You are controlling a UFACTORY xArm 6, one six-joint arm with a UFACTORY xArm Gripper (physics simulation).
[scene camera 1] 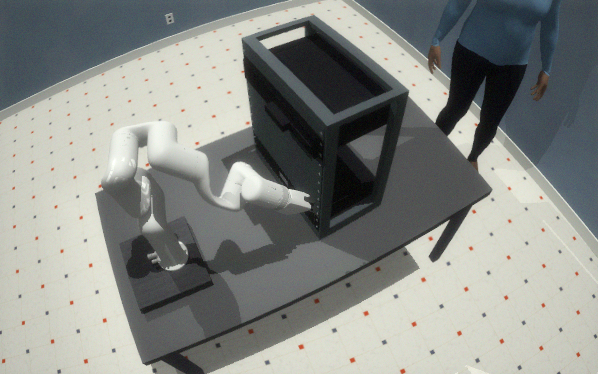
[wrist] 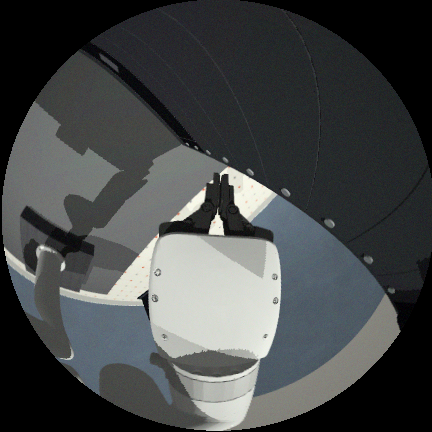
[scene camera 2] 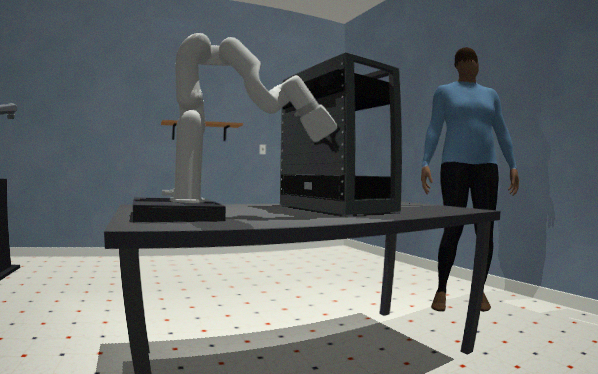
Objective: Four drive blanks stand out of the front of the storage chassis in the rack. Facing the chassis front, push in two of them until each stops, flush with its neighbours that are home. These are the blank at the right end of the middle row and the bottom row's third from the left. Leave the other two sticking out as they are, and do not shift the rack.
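Places are measured from the arm's base along level axes (x ahead, y left, z up), in metres.
Where they show: gripper, between the fingertips: [scene camera 1: 311,208] [wrist: 219,181] [scene camera 2: 337,151]; arm's base, origin of its link: [scene camera 1: 172,256] [wrist: 50,257] [scene camera 2: 187,201].
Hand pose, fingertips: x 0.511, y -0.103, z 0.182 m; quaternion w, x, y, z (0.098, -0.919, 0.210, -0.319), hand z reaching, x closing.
Observation:
Things, the pixels of their top centre, and the offset from my fingertips. "spot": a spot on its surface instead.
- dark block, a spot on its surface: [scene camera 1: 278,116] spot: dx -0.039, dy +0.162, dz +0.285 m
- pale label, a spot on its surface: [scene camera 2: 308,186] spot: dx -0.010, dy +0.234, dz -0.132 m
The dark rack [scene camera 1: 328,175] [scene camera 2: 350,135] stands upright on the table. Grey front panels [scene camera 1: 272,142] [scene camera 2: 312,155] [wrist: 280,90] cover the middle of its front, and a dark block [scene camera 1: 278,116] stands out higher up on the front in scene camera 1. The separate drive blanks and their rows cannot be made out in the dark front. My gripper [scene camera 1: 310,201] [scene camera 2: 334,143] [wrist: 219,181] is shut and empty. It is tilted downward at the right side of the rack front, beside the screwed edge. Whether its tips touch the rack cannot be told.
A black unit [scene camera 2: 325,191] with a pale label [scene camera 2: 308,186] [wrist: 108,62] sits low in the rack. The arm's base plate [scene camera 1: 170,292] [scene camera 2: 180,212] is on the table [scene camera 1: 300,270] [scene camera 2: 260,239] before the rack. A person [scene camera 1: 500,35] [scene camera 2: 467,125] stands behind the table.

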